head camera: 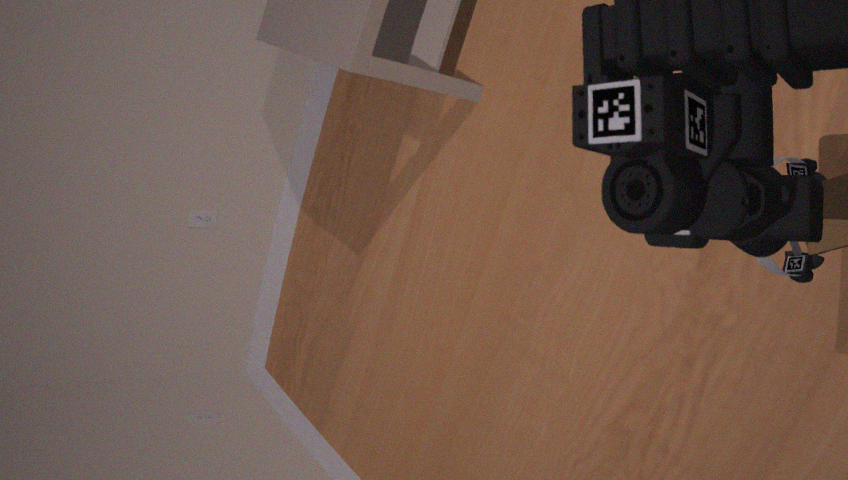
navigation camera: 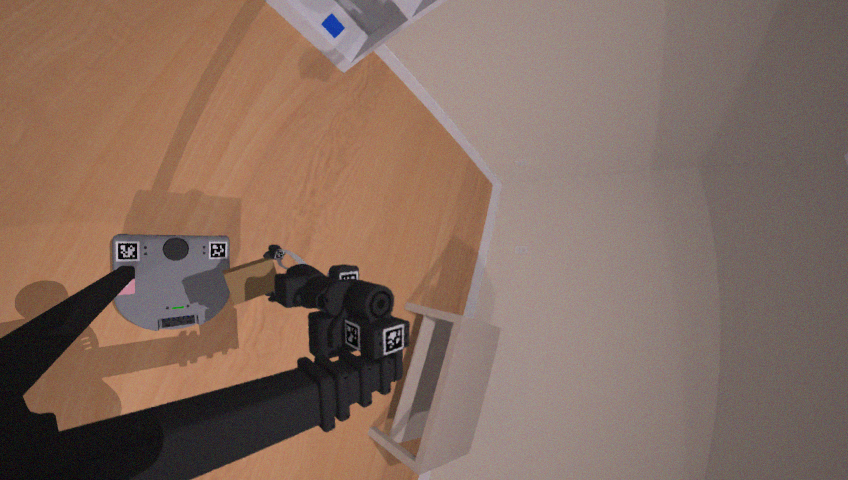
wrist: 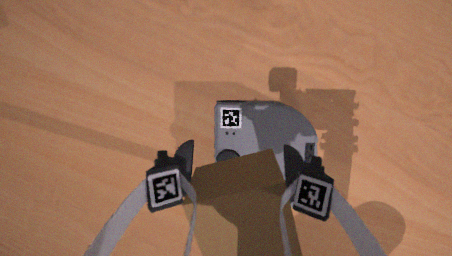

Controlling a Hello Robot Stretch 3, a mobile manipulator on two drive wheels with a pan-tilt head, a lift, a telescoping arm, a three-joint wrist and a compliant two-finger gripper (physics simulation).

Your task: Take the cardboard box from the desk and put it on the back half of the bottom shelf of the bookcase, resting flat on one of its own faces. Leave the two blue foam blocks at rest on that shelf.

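Places are measured from the robot's base along level axes (x ahead, y left, z up), in metres.
Pixels of known places: gripper, fingertip midpoint: (navigation camera: 270,272); robot's base, origin of the base link: (navigation camera: 176,248).
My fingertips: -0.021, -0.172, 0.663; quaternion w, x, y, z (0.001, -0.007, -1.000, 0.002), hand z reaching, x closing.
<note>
Ahead of a thing's pixels: the offset from my fingertips to its top centre, as dx, dy, dz.
The brown cardboard box {-0.009, +0.042, +0.053} (head camera: 836,234) (navigation camera: 246,282) (wrist: 240,200) is between the two fingers of my gripper (head camera: 808,217) (navigation camera: 273,274) (wrist: 238,160), which is shut on it. In the navigation camera view the box is tilted and reaches over the edge of my base; in the head camera view it is cut off at the right edge. The white bookcase (navigation camera: 352,54) shows in part at the top of the navigation camera view, away from the gripper. One blue foam block {+1.131, -0.362, -0.518} (navigation camera: 333,25) lies on its bottom shelf. The other block does not show.
A pale piece of furniture with an open frame (head camera: 315,29) (navigation camera: 458,380) stands against the wall, close to the wrist in the navigation camera view. My round-backed base (navigation camera: 148,285) (wrist: 230,142) is beneath the box. White skirting (head camera: 276,261) runs along the walls to a corner.
</note>
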